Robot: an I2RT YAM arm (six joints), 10 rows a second.
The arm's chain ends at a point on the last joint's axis. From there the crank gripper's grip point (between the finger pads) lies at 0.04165 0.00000 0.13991 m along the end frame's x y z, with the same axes.
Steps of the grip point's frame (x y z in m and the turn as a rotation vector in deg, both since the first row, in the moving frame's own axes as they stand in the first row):
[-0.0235, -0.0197, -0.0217, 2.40, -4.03, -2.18]
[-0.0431, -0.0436, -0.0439, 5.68, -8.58, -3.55]
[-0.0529, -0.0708, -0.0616, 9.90, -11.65, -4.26]
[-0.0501, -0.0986, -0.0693, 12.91, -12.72, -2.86]
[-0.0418, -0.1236, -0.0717, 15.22, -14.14, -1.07]
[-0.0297, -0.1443, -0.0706, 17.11, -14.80, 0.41]
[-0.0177, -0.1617, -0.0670, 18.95, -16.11, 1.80]
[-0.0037, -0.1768, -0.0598, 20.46, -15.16, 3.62]
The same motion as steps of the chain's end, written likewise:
[-0.0134, -0.0124, -0.0241, 2.40, -4.03, -2.18]
[-0.0213, -0.0276, -0.0477, 5.68, -8.58, -3.55]
[-0.0230, -0.0442, -0.0647, 9.90, -11.65, -4.26]
[-0.0177, -0.0653, -0.0712, 12.91, -12.72, -2.86]
[-0.0064, -0.0855, -0.0726, 15.22, -14.14, -1.07]
[0.0067, -0.1022, -0.0704, 17.11, -14.80, 0.41]
[0.0213, -0.1156, -0.0656, 18.95, -16.11, 1.80]
[0.0321, -0.1280, -0.0573, 20.46, -15.16, 3.62]

